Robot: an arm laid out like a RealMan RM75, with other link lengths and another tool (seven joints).
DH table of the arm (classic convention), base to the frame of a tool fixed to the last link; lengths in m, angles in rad. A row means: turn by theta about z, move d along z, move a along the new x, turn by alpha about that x. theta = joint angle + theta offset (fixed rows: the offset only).
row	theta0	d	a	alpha
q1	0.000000	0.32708	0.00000	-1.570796
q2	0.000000	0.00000	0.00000	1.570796
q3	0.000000	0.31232	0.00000	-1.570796
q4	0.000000	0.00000	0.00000	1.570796
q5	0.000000	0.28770	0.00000	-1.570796
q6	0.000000	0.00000	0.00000	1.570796
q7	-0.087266	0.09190	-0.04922	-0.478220
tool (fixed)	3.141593	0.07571	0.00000	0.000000
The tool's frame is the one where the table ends.
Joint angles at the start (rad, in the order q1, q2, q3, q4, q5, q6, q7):
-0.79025 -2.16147 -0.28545 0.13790 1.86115 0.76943 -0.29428
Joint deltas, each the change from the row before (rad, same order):
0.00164 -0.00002 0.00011 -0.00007 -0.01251 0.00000 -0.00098
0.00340 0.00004 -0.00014 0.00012 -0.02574 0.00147 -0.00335
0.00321 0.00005 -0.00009 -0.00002 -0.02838 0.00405 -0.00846
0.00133 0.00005 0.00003 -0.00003 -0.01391 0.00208 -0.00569
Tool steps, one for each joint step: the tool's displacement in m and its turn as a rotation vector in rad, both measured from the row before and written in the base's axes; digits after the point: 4 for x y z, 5 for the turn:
-0.0006 0.0002 0.0009 0.00812 -0.00855 0.00742
-0.0011 0.0004 0.0021 0.01765 -0.01921 0.01463
-0.0004 0.0007 0.0024 0.02034 -0.02641 0.01471
0.0000 0.0004 0.0012 0.01005 -0.01436 0.00722

